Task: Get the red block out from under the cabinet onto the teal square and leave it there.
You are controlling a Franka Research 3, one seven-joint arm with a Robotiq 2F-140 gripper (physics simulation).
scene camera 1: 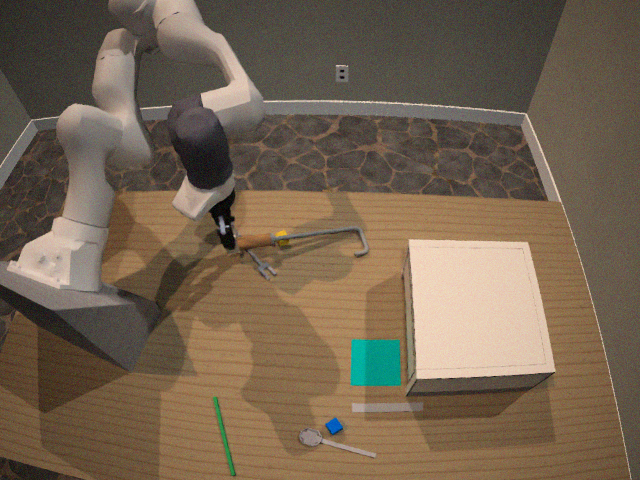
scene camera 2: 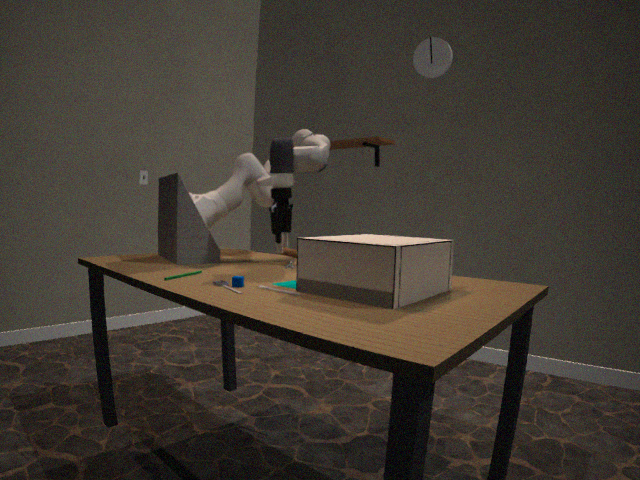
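My gripper (scene camera 1: 233, 245) (scene camera 2: 282, 249) is shut on the wooden handle of a grey hooked tool (scene camera 1: 255, 241) (scene camera 2: 290, 252), low over the far left part of the table. The tool's shaft runs right, and its bent end turns toward the near side, left of the cabinet. The white cabinet (scene camera 1: 475, 310) (scene camera 2: 346, 263) stands at the right of the table. The teal square (scene camera 1: 375, 362) (scene camera 2: 285, 284) lies flat just left of the cabinet in scene camera 1, with nothing on it. The red block does not show in either view; the space under the cabinet is hidden.
A yellow block (scene camera 1: 282, 237) is partly covered by the shaft. A grey wrench (scene camera 1: 262, 267) lies by the handle. Nearer are a pale strip (scene camera 1: 387, 407), a blue block (scene camera 1: 334, 425) (scene camera 2: 237, 281), a spoon (scene camera 1: 310, 437) and a green stick (scene camera 1: 224, 436) (scene camera 2: 183, 275).
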